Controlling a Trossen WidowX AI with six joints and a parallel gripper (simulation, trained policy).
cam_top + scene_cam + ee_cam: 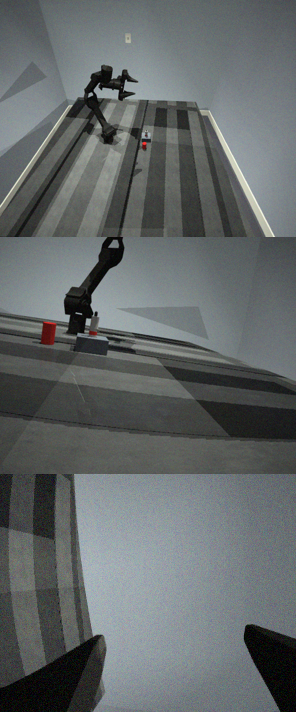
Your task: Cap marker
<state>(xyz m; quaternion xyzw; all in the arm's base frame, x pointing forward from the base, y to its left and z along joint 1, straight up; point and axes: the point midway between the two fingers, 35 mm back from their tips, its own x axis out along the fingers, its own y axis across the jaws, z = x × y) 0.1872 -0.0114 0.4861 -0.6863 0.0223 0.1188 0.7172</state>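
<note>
Right now the red cap is 450 mm below my gripper tip, 60 mm ahead of it and 50 mm to the right of it. Also, from my gripper tip: grey holder block 460 mm below, 80 mm ahead, 50 mm to the left.
</note>
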